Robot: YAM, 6 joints.
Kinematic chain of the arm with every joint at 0, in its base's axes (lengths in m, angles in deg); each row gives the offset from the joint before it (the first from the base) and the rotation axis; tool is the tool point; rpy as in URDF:
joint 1: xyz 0 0 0.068 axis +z
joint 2: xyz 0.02 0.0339 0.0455 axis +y
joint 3: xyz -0.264 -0.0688 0 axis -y
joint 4: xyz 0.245 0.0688 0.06 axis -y
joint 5: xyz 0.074 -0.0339 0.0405 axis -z
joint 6: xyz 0.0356 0 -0.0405 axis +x
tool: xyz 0 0 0 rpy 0 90 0
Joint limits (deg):
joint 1: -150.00..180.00
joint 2: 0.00..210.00
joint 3: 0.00..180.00
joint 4: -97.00..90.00
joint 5: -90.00..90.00
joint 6: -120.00..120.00
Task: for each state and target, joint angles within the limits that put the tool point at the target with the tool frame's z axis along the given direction. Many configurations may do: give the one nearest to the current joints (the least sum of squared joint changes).
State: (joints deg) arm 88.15 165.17 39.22 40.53 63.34 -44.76
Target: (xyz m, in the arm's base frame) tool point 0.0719 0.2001 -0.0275 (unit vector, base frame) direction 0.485 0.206 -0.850
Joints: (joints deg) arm 74.18 127.16 22.05 36.35 24.23 -44.76
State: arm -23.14 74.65 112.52 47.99 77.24 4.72
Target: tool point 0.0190 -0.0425 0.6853 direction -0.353 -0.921 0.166
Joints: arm -17.11 80.07 136.38 55.48 79.70 4.72
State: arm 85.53 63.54 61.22 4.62 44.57 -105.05
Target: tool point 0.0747 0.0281 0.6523 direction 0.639 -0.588 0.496
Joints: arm 43.34 66.72 107.40 42.30 60.02 -105.05
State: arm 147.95 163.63 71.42 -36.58 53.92 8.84
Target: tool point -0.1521 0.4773 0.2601 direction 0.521 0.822 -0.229
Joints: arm 110.85 122.45 99.35 1.65 51.23 8.84
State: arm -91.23 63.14 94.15 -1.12 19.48 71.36
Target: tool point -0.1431 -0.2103 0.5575 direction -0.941 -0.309 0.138
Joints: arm -118.81 78.11 105.78 -16.88 42.50 71.36
